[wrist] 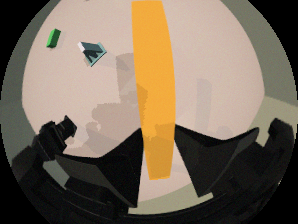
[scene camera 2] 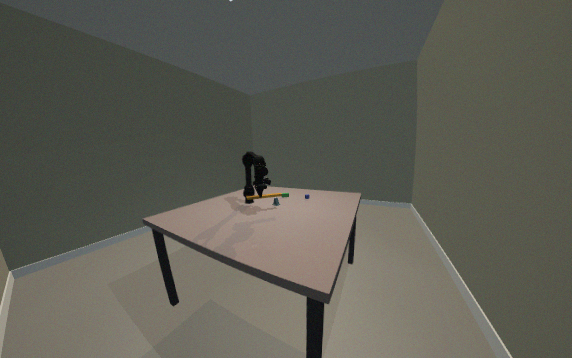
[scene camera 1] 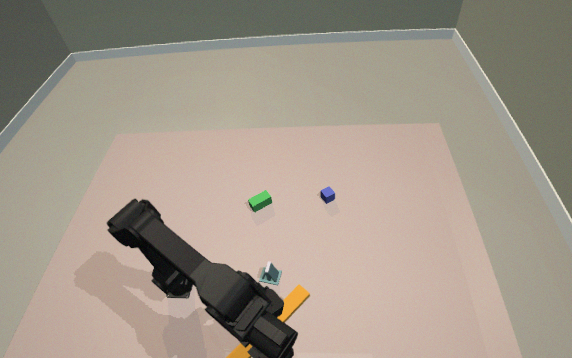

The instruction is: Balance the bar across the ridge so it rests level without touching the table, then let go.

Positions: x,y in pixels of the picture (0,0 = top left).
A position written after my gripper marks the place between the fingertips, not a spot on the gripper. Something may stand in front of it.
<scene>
My gripper (wrist: 157,129) holds an orange bar.
</scene>
